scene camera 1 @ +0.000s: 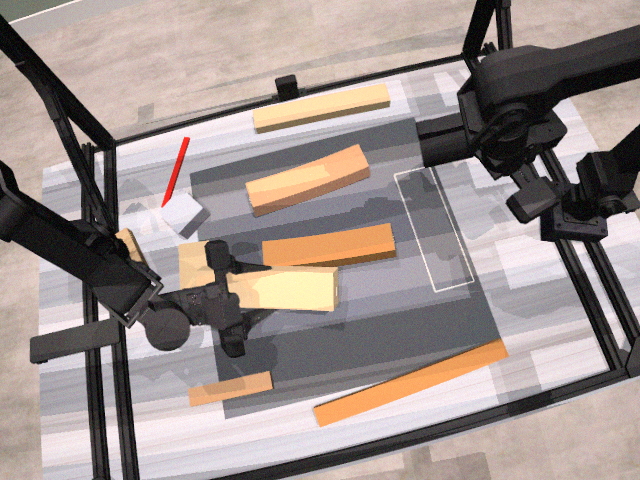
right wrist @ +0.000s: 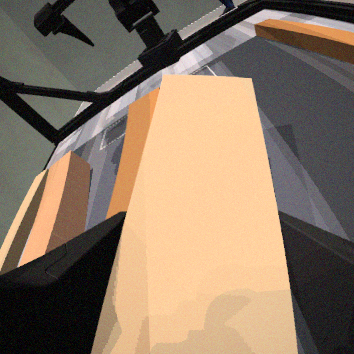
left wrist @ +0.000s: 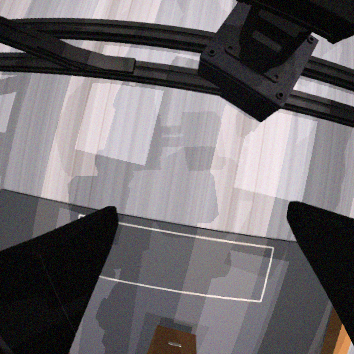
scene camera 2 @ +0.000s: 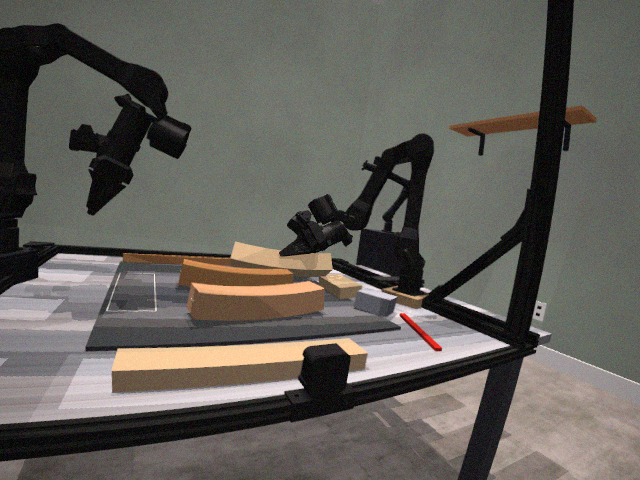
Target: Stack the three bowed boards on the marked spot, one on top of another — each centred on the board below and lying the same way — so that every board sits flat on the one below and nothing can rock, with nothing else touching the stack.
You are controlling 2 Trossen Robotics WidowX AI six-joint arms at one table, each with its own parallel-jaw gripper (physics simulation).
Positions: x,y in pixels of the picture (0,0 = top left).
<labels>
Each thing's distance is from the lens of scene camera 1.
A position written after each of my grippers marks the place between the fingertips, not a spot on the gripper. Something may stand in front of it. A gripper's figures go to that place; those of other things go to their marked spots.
my left gripper (scene camera 1: 501,181): 0.70 m
my right gripper (scene camera 1: 273,287): 0.69 m
</labels>
